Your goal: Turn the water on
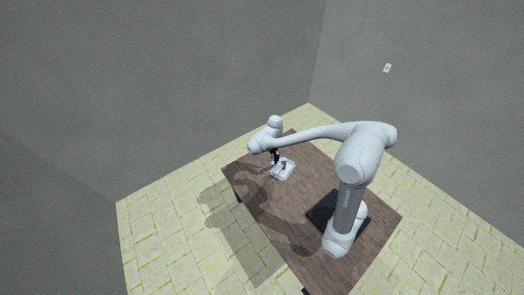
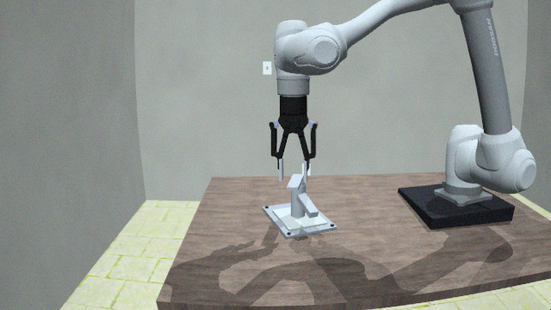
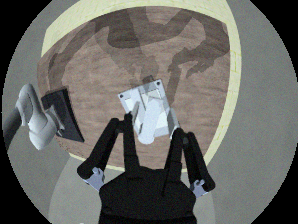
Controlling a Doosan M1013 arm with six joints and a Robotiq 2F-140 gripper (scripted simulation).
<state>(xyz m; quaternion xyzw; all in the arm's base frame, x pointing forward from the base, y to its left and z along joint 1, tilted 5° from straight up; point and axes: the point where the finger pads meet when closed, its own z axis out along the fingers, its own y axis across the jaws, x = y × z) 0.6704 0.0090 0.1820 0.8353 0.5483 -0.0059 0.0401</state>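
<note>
My hand is 50 mm above the lever, 40 mm to the left of it and 20 mm past it. The rest, counted from my hand: tap (100 mm below, 60 mm to the right, 30 mm behind).
</note>
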